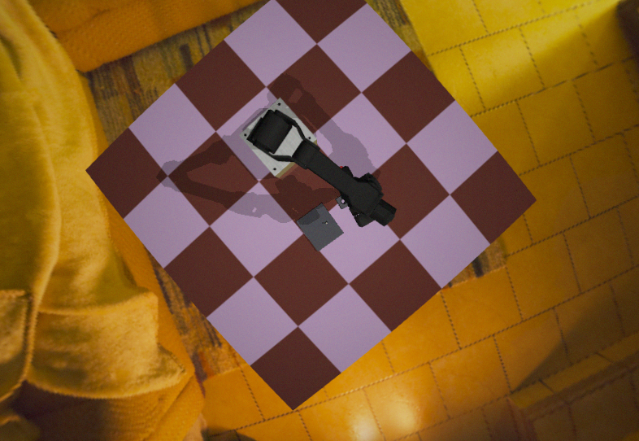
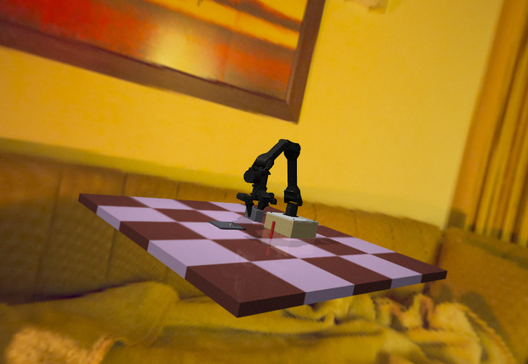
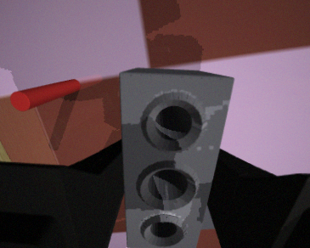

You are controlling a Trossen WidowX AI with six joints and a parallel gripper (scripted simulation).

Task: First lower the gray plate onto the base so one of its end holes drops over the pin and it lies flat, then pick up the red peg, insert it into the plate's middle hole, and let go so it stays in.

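Now: gripper tip 14 cm to the left of the dark base, 8 cm above it and 1 cm past it. Round my gripper tip: red peg (8 cm behind, 6 cm to the left, 5 cm below); gray plate (3 cm above).
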